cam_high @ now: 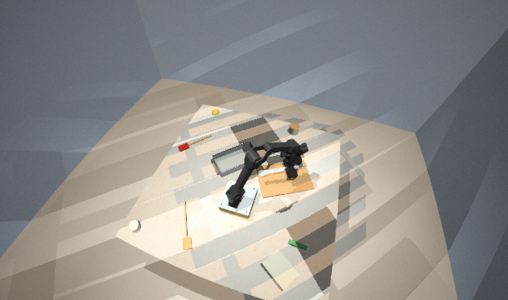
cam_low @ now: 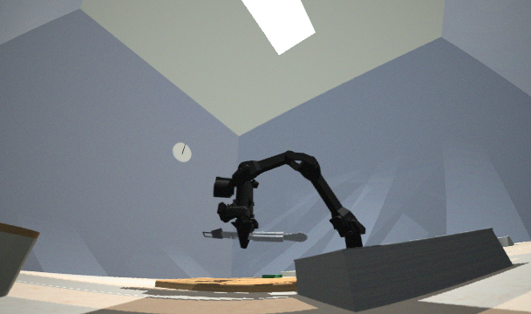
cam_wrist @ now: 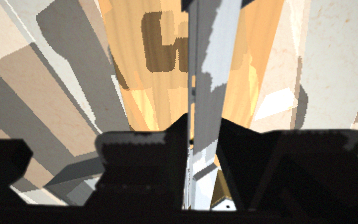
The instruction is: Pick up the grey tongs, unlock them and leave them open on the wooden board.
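The wooden board is 9 cm below my gripper tip. Also, from my gripper tip: green-handled knife: 40 cm behind, 25 cm to the right, 9 cm below; then pale square pad: 56 cm behind, 14 cm to the right, 9 cm below; then grey roasting tin: 2 cm ahead, 37 cm to the left, 7 cm below.
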